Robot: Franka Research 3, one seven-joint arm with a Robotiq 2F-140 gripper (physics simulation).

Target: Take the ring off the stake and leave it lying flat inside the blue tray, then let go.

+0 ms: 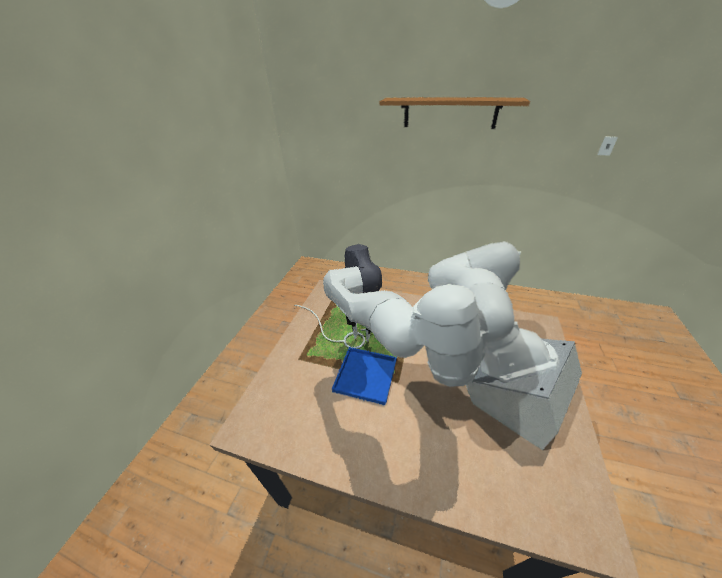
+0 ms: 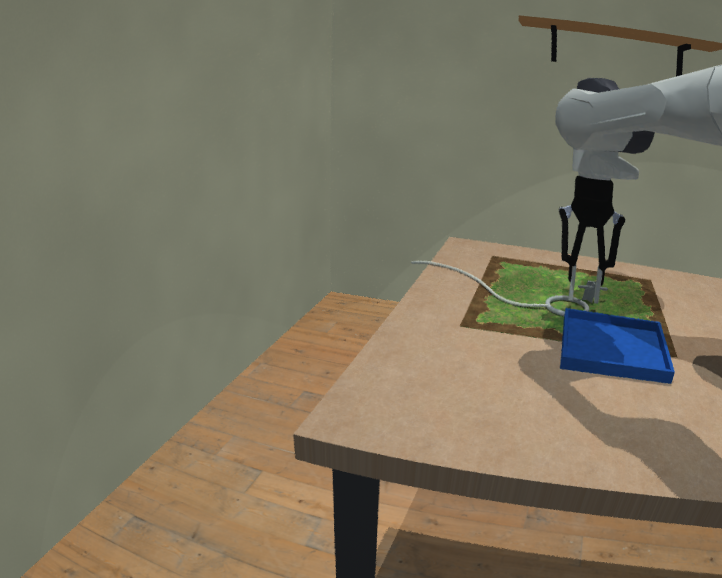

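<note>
The pale ring (image 1: 345, 341) (image 2: 547, 304) lies low over the green mat, beside the rear left corner of the blue tray (image 1: 359, 398) (image 2: 614, 371) and outside it. A thin pale cord runs from it to the left. The grey stake (image 2: 589, 291) stands just right of the ring and partly behind a finger. My gripper (image 1: 361, 332) (image 2: 584, 299) points down, partly open with a gap between its fingers. Its left fingertip is at the ring's rear rim; whether it touches the ring or reaches inside cannot be told.
The green mat (image 1: 325, 343) (image 2: 523, 283) with a brown border lies on the table (image 1: 264, 421) (image 2: 385, 415) under the gripper. The cord's loose end lies toward the table's left edge. The robot's base (image 1: 544, 415) stands at the right. A wooden shelf (image 1: 454, 101) (image 2: 608, 30) hangs on the wall.
</note>
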